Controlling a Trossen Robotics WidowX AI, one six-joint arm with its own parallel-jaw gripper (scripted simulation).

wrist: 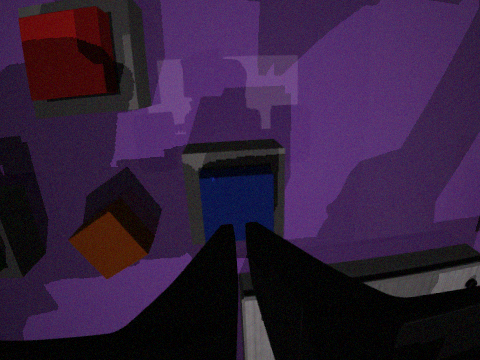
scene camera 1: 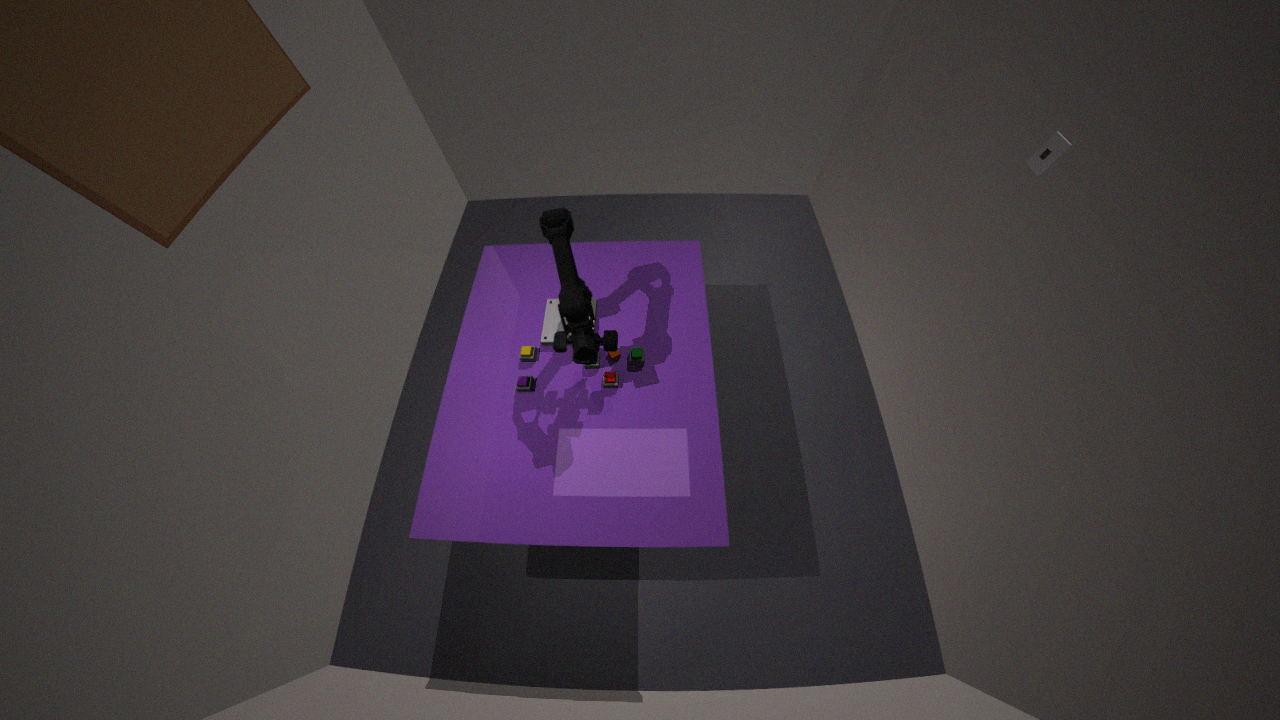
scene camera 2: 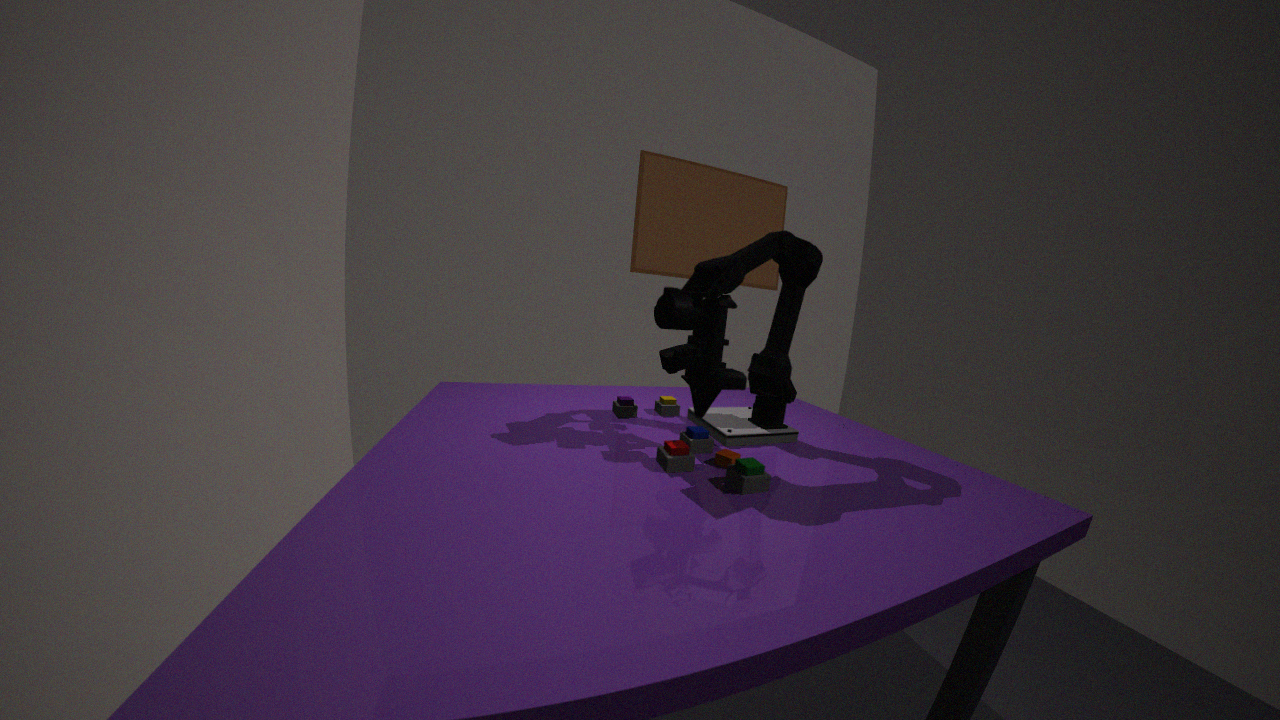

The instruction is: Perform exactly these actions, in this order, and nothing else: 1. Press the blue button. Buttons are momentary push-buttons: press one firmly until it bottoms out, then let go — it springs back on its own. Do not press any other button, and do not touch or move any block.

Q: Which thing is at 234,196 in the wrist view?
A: A blue button.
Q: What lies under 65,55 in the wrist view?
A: A red button.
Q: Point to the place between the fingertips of my gripper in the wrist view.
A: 239,235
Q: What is my gripper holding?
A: Nothing.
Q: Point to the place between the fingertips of my gripper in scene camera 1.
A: At 590,354
